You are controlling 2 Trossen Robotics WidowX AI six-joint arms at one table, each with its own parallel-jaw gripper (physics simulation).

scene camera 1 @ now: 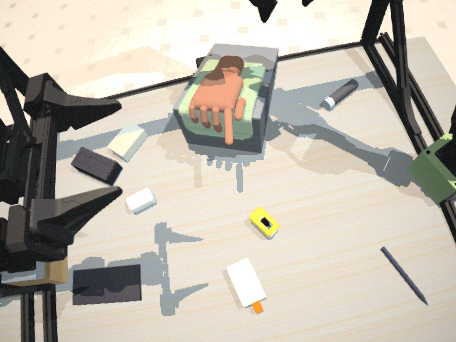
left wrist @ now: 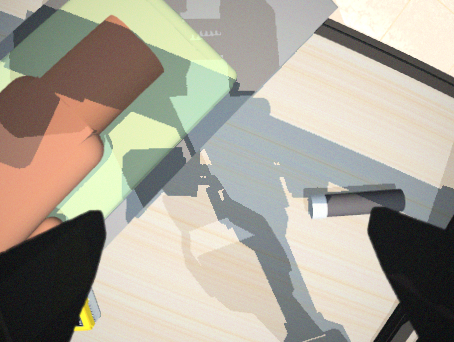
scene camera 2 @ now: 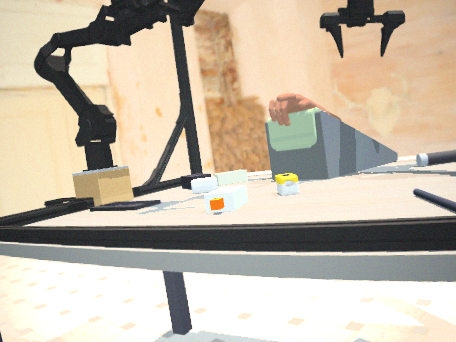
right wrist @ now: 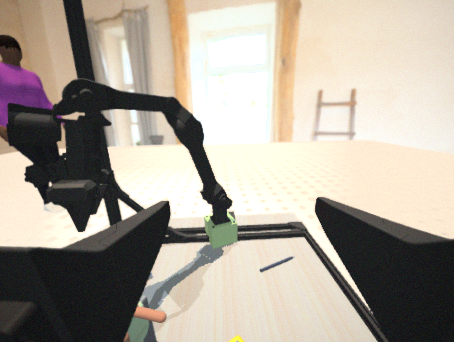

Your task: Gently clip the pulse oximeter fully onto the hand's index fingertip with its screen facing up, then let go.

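Where they show: left gripper, fingertip midpoint: (scene camera 1: 284,13) (left wrist: 239,221) (scene camera 2: 362,57) (right wrist: 88,222); right gripper, fingertip midpoint: (scene camera 1: 120,144) (right wrist: 243,205); left arm's base, link origin: (scene camera 1: 455,157) (right wrist: 220,219); right arm's base, link origin: (scene camera 2: 100,169).
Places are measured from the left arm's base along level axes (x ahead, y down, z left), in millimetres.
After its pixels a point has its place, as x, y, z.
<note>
The yellow and white pulse oximeter (scene camera 1: 257,215) {385, 51, -139} (scene camera 2: 287,189) {379, 73, -94} lies on the table with its dark screen up; parts of it show in the left wrist view (left wrist: 89,319) {363, 55, -115} and right wrist view (right wrist: 237,340) {371, 50, -107}. The brown hand (scene camera 1: 217,95) {344, -105, -321} (scene camera 2: 292,103) {349, -87, -294} (left wrist: 45,190) {301, -88, -334} rests palm down on a green pad, its index finger (scene camera 1: 229,127) (right wrist: 152,314) extended past the pad's front edge, fingertip bare. My left gripper (scene camera 1: 285,12) {174, -176, -357} (scene camera 2: 362,55) {174, -176, -357} (left wrist: 239,221) {174, -176, -357} is open and empty, high near the hand's wrist end. My right gripper (scene camera 1: 120,148) {507, -329, -168} (right wrist: 243,205) {507, -329, -168} is open and empty, left of the hand and oximeter.
The grey wedge block (scene camera 1: 200,140) {395, 55, -352} (scene camera 2: 300,165) {350, 50, -310} bears the pad and hand. A white box with orange tab (scene camera 1: 246,282) {473, 55, -42} lies below the oximeter in scene camera 1. A white piece (scene camera 1: 141,200) {570, 51, -299}, black block (scene camera 1: 96,165) {625, 49, -433} and pale block (scene camera 1: 128,142) {536, 53, -446} lie left, a dark cylinder (scene camera 1: 344,93) {49, 61, -272} and pen (scene camera 1: 404,275) {212, 75, 117} right.
</note>
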